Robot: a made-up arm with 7 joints. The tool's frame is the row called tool.
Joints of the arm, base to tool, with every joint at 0 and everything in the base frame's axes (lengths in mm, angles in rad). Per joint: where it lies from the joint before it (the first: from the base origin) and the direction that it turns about. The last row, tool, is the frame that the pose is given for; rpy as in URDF.
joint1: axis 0 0 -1 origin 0.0 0.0 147.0
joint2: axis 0 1 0 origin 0.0 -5.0 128.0
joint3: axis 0 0 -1 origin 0.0 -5.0 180.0
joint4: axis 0 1 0 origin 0.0 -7.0 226.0
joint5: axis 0 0 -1 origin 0.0 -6.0 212.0
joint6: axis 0 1 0 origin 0.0 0.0 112.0
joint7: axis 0 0 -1 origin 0.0 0.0 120.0
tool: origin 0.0 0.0 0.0 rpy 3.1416 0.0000 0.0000
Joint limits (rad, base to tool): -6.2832..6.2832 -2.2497..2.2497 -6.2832..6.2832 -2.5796..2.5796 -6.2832..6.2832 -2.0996..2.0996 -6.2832..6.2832
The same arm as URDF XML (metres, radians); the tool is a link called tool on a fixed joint. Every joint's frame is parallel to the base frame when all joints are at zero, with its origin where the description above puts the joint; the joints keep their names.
<robot name="arm">
  <joint name="joint1" type="revolute">
    <parent link="base"/>
    <child link="link1"/>
    <origin xyz="0.0000 0.0000 0.1470"/>
    <axis xyz="0 0 -1"/>
    <limit lower="-6.2832" upper="6.2832"/>
  </joint>
  <joint name="joint2" type="revolute">
    <parent link="link1"/>
    <child link="link2"/>
    <origin xyz="0.0000 -0.0050 0.1280"/>
    <axis xyz="0 1 0"/>
    <limit lower="-2.2497" upper="2.2497"/>
  </joint>
  <joint name="joint3" type="revolute">
    <parent link="link2"/>
    <child link="link3"/>
    <origin xyz="0.0000 -0.0050 0.1800"/>
    <axis xyz="0 0 -1"/>
    <limit lower="-6.2832" upper="6.2832"/>
  </joint>
  <joint name="joint4" type="revolute">
    <parent link="link3"/>
    <child link="link4"/>
    <origin xyz="0.0000 -0.0070 0.2260"/>
    <axis xyz="0 1 0"/>
    <limit lower="-2.5796" upper="2.5796"/>
  </joint>
  <joint name="joint5" type="revolute">
    <parent link="link4"/>
    <child link="link5"/>
    <origin xyz="0.0000 -0.0060 0.2120"/>
    <axis xyz="0 0 -1"/>
    <limit lower="-6.2832" upper="6.2832"/>
  </joint>
  <joint name="joint6" type="revolute">
    <parent link="link5"/>
    <child link="link6"/>
    <origin xyz="0.0000 0.0000 0.1120"/>
    <axis xyz="0 1 0"/>
    <limit lower="-2.0996" upper="2.0996"/>
  </joint>
  <joint name="joint7" type="revolute">
    <parent link="link6"/>
    <child link="link7"/>
    <origin xyz="0.0000 0.0000 0.1200"/>
    <axis xyz="0 0 -1"/>
    <limit lower="-6.2832" upper="6.2832"/>
  </joint>
  <joint name="tool_fixed" type="fixed">
    <parent link="link7"/>
    <child link="tool"/>
    <origin xyz="0.0000 0.0000 0.0000" rpy="-3.1416 0.0000 0.0000"/>
  </joint>
  <link name="base"/>
  <link name="link1"/>
  <link name="link2"/>
  <link name="link3"/>
  <link name="link4"/>
  <link name="link5"/>
  <link name="link6"/>
  <link name="link7"/>
  <link name="tool"/>
</robot>

